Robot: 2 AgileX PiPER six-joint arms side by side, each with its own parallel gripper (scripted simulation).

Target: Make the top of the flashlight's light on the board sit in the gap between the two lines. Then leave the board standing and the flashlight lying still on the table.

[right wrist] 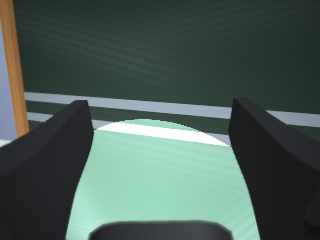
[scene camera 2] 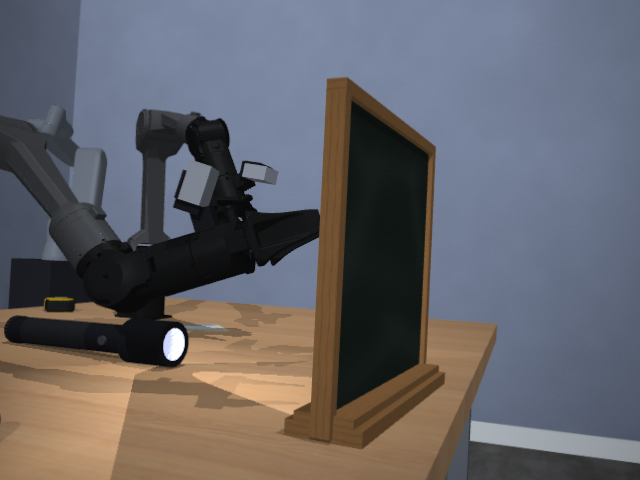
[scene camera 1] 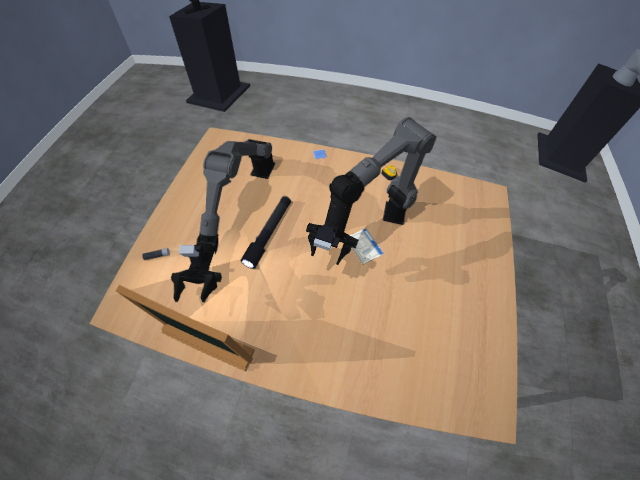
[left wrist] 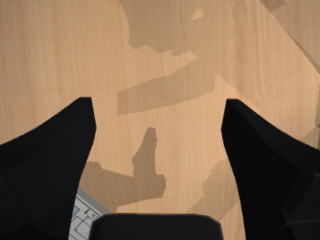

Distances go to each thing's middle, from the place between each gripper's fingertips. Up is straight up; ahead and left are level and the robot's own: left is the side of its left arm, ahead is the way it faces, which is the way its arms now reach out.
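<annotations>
The wood-framed board (scene camera 2: 373, 279) lies 250 mm to the right of my left hand and 340 mm ahead of it.
As for the board and my right hand, that hand is 30 mm to the right of the board, 70 mm short of it, and 40 mm above it.
</annotations>
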